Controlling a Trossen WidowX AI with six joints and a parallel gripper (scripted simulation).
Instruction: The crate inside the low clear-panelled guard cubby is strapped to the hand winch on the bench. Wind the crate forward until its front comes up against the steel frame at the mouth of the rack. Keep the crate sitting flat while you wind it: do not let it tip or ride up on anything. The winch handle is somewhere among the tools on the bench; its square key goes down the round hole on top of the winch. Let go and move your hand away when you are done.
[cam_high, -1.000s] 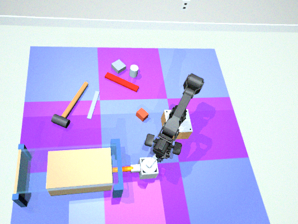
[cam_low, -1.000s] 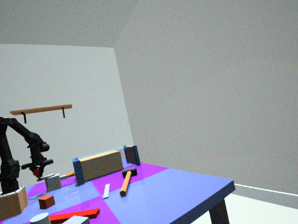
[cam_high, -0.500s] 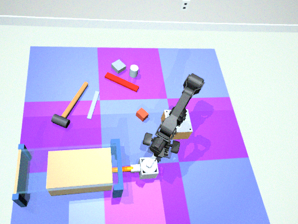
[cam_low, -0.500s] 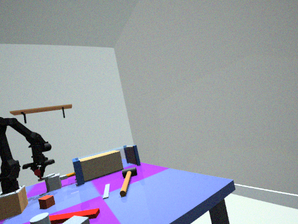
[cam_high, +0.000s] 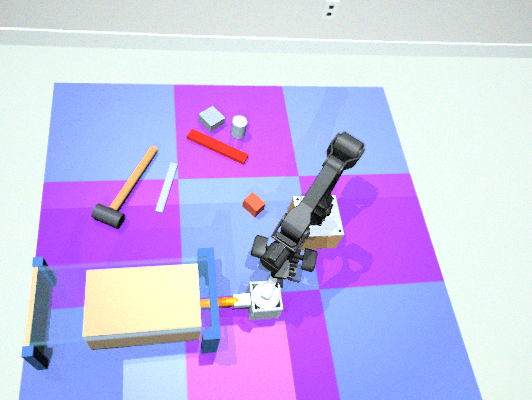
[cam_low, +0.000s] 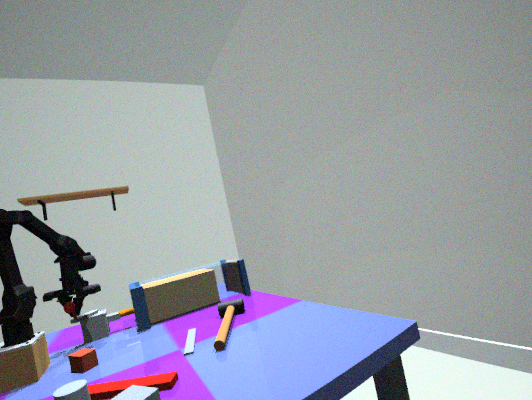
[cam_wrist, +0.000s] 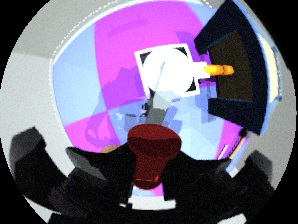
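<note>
Right now the winch handle is 3 cm to the left of my gripper tip, 1 cm below it and 1 cm ahead of it. From my gripper tip the other things lie so: winch 8 cm to the left, 8 cm below, 2 cm ahead; then grey strip 39 cm ahead, 28 cm to the right, 11 cm below; then red knob 2 cm above.
</note>
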